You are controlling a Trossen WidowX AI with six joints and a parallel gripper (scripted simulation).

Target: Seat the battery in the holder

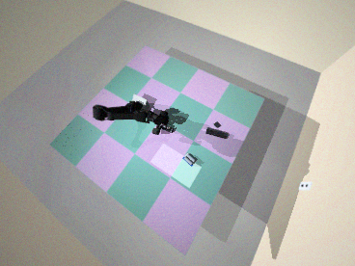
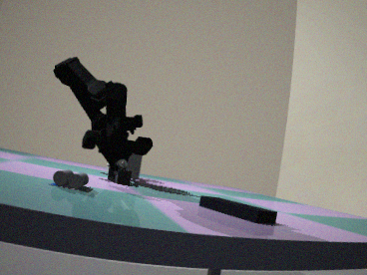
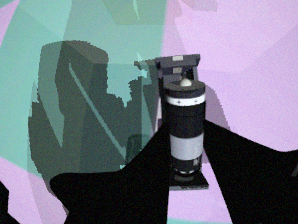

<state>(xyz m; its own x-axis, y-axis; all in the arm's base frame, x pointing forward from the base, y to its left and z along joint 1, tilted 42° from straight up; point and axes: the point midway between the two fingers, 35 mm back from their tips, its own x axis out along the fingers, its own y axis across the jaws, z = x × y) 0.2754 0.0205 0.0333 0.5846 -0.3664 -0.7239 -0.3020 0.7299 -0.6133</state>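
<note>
The battery is 1 cm above my gripper tip. From my gripper tip the other things lie so: long black block: 33 cm ahead, 21 cm to the left, 1 cm below; small dark piece: 30 cm ahead, 27 cm to the left, 3 cm below.
</note>
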